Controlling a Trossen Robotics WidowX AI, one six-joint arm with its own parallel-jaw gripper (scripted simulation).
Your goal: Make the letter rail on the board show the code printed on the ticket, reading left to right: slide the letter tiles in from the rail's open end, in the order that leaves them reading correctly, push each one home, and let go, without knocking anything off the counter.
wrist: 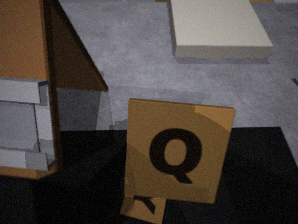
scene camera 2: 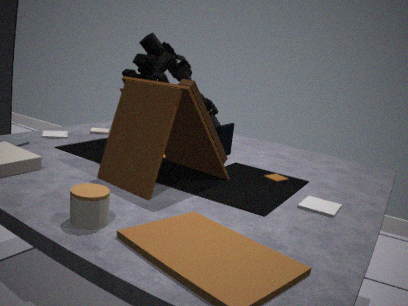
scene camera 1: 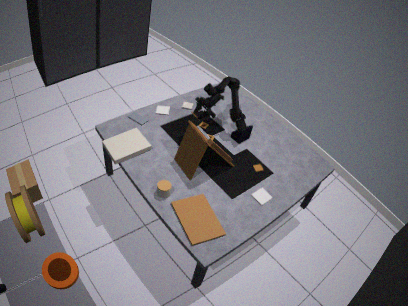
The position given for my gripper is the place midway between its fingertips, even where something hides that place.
Observation:
I see my gripper (scene camera 2: 129,96), a cream slab (scene camera 1: 129,144), a flat orange panel (scene camera 2: 201,254) and an a-frame board (scene camera 2: 153,118).
The flat orange panel is seen too in scene camera 1 (scene camera 1: 200,223). My gripper is seen too in the wrist view (wrist: 174,153). The a-frame board is seen too in the wrist view (wrist: 49,54) and in scene camera 1 (scene camera 1: 195,141). The wrist view does not show the flat orange panel: it is out of frame.

